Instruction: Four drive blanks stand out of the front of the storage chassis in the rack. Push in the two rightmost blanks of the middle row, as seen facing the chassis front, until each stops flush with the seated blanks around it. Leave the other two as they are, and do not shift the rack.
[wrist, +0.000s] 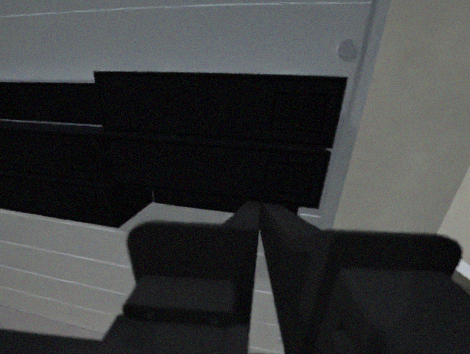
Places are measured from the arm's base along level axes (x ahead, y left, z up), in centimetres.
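Pixels of known places: gripper, fingertip midpoint: (258, 201).
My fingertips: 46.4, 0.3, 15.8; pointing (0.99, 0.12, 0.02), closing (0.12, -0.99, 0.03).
Observation:
For each thing: its top centre in the pictures, then the offset to it from my fingertips, as dx, dy, dz. "pt": a spot on its surface instead.
- rightmost top-row blank, middle of its top: (232, 92) +3.7, +2.7, +6.6
- rightmost middle-row blank, middle of its top: (230, 132) +3.7, +2.7, +3.8
- rightmost bottom-row blank, middle of its top: (235, 158) +7.2, +2.7, +0.9
- rack's grey side post, surface spot: (352, 120) pt +3.0, -5.5, +5.1
Black drive blanks fill rows across the pale storage chassis. The rightmost top-row blank (220, 105) stands out past its left neighbour (45, 102). Below it is the rightmost middle-row blank (215, 167), which also appears to stand out. The second middle-row blank from the right (45, 150) is dark, and its depth is hard to tell. A bottom-row blank (60, 197) stands out at lower left. The rightmost bottom-row blank (190, 199) is partly hidden by the fingers. My gripper (258, 201) is shut and empty, its tips over the lower edge of the right-hand blanks; contact cannot be told.
A grey panel (200, 40) spans above the blanks. The rack's grey side post (352, 120) runs down their right side, with a beige wall (410, 115) beyond. Pale panels with thin seams (60, 255) lie below the blanks.

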